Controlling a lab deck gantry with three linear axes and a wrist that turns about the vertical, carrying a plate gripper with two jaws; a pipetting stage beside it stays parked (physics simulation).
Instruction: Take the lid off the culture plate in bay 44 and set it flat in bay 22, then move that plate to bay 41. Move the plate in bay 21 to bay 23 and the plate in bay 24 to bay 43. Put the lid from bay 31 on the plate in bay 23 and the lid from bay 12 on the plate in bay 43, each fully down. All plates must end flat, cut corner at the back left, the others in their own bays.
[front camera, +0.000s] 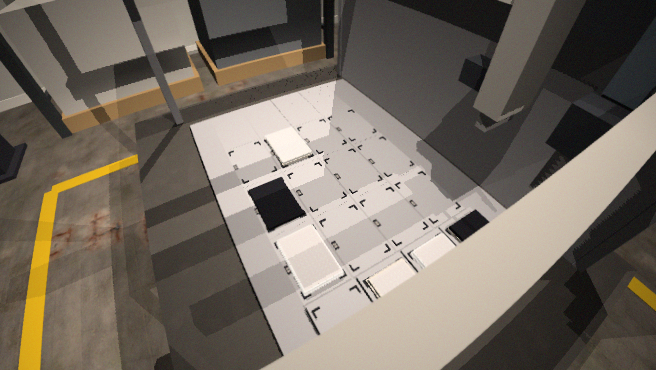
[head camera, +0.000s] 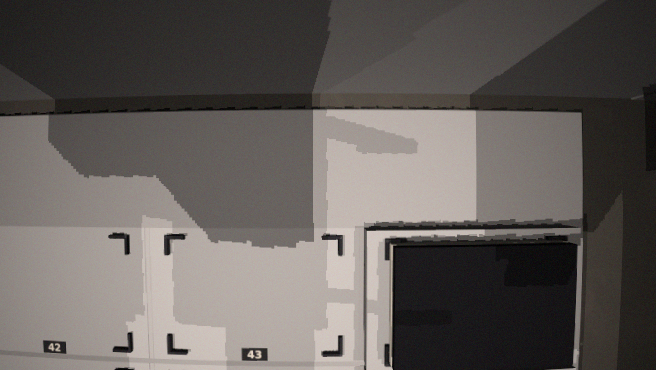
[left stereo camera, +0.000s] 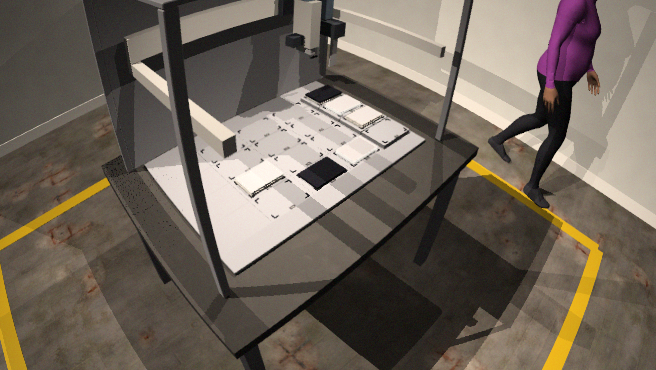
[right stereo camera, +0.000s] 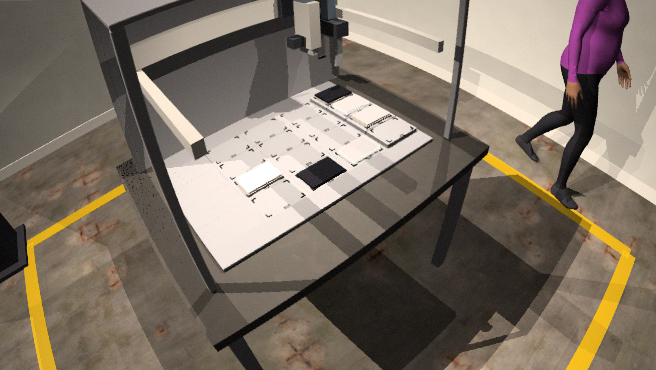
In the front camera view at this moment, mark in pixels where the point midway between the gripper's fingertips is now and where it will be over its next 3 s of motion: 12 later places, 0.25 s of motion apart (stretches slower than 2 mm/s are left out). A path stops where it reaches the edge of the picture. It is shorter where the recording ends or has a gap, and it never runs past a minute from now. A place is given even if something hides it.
My gripper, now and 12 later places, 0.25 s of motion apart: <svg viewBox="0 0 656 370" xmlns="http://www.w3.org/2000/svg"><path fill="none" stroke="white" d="M539 199L531 196L488 184L432 173L399 173L388 176L376 174L339 164L296 150L271 142L268 142L275 152L291 176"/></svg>
